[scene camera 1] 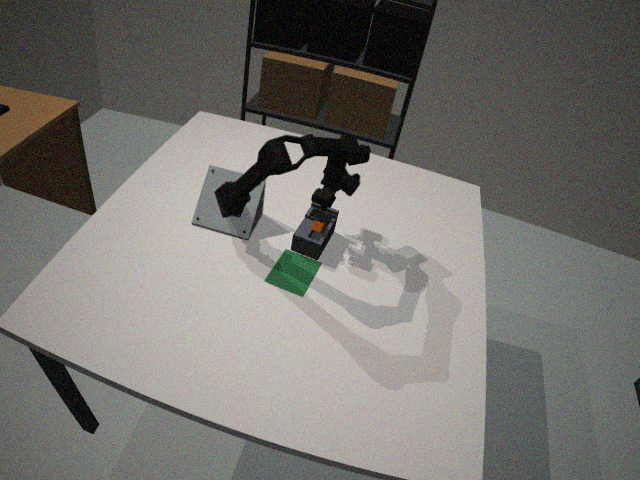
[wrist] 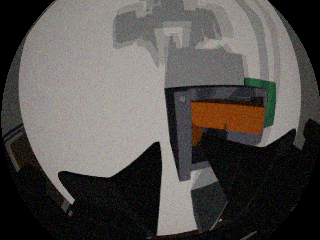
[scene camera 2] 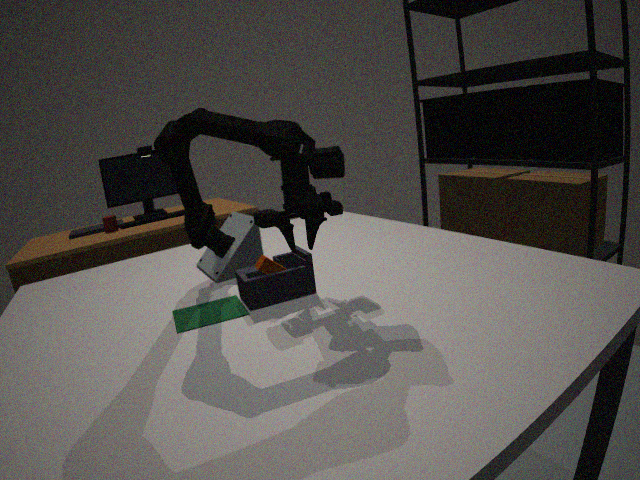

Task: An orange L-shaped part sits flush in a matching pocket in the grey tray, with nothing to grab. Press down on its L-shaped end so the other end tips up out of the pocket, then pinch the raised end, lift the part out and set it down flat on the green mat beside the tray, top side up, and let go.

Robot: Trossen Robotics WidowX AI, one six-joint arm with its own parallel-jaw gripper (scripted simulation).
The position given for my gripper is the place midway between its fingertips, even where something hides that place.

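Observation:
There is my gripper (scene camera 2: 302, 251), which I also find in scene camera 1 (scene camera 1: 325, 207) and in the wrist view (wrist: 181, 143). An orange L-shaped part (wrist: 235, 115) is here too. And I see a green mat (scene camera 2: 200, 315), which scene camera 1 shows as well (scene camera 1: 293, 272).

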